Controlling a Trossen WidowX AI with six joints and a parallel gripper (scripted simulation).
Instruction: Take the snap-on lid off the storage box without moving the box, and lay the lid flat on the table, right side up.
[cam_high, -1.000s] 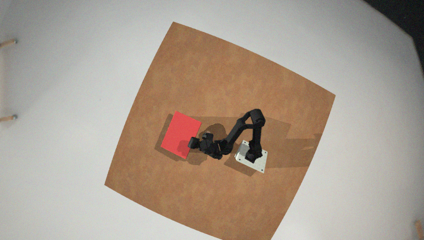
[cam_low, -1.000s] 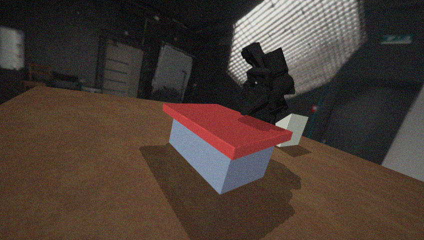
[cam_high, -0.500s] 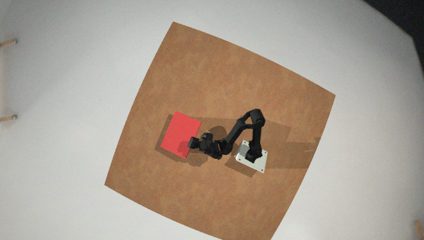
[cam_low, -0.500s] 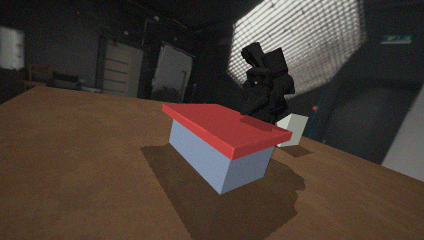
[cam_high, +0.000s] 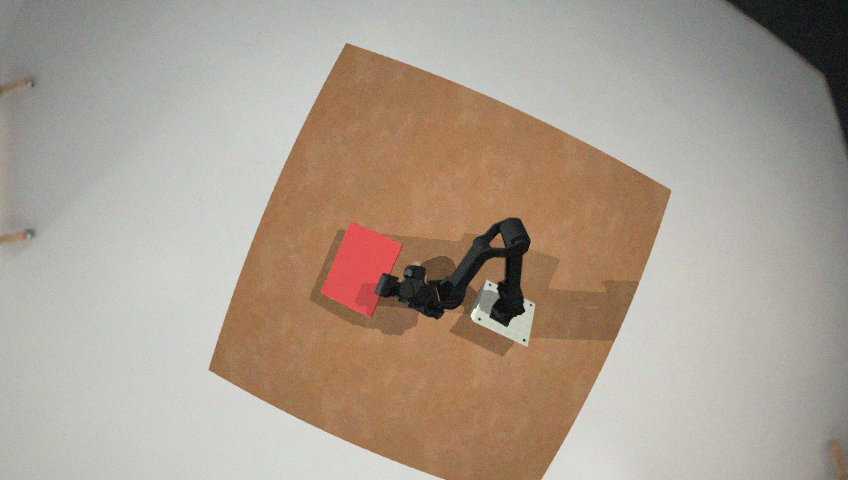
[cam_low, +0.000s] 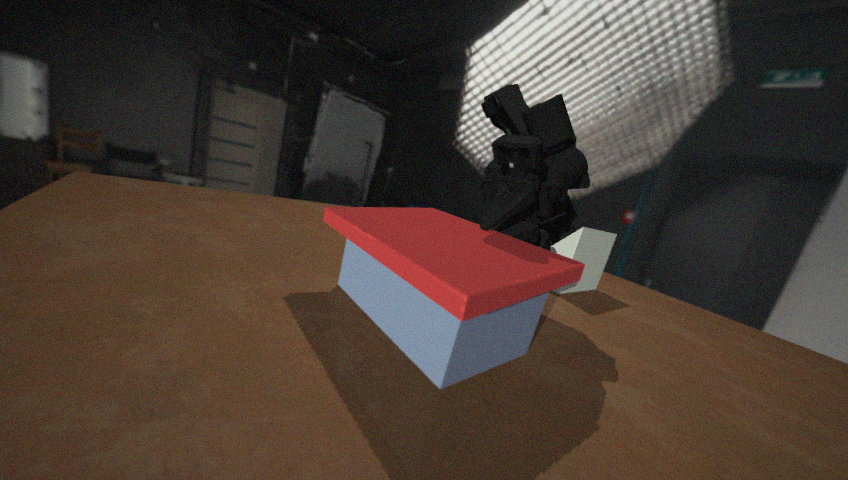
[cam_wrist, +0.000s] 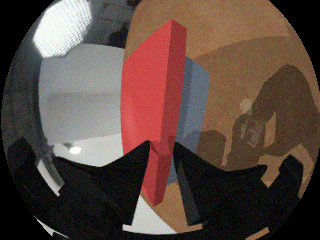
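Now: gripper tip 8 cm short of the red lid and 1 cm to the right of it. Also, from my gripper tip: blue storage box (7 cm ahead, 6 cm below, 1 cm to the left).
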